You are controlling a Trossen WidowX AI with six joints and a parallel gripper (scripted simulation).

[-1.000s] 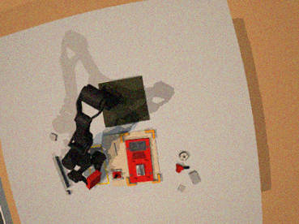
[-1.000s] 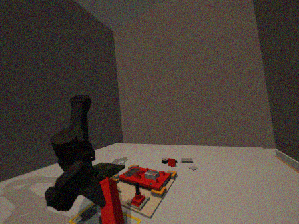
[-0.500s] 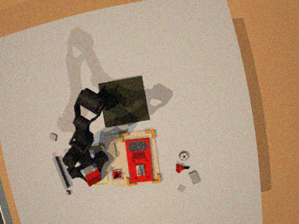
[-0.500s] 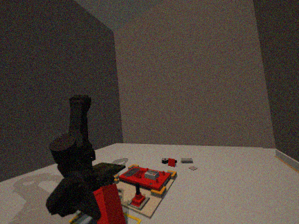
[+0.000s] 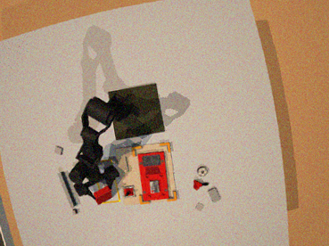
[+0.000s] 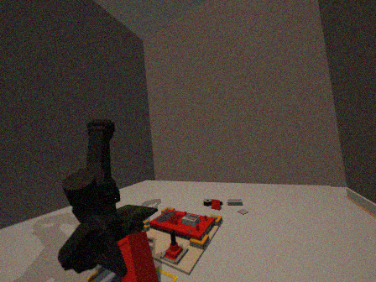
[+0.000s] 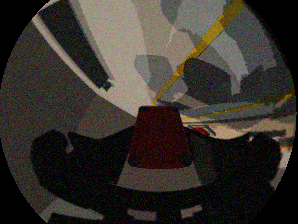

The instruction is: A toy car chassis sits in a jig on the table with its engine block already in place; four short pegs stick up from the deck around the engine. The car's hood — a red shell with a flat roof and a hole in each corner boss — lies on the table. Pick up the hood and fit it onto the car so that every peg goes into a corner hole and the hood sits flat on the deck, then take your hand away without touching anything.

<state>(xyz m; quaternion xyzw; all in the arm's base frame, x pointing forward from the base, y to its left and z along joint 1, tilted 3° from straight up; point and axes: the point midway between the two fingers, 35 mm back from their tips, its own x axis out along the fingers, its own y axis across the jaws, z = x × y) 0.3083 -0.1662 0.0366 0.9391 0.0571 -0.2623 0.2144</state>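
Now: gripper tip 1 cm below the red hood. From my gripper tip the other things lie so: long grey bar: 4 cm behind, 17 cm to the right, 3 cm below; then grey engine block: 1 cm ahead, 22 cm to the left, 3 cm below.
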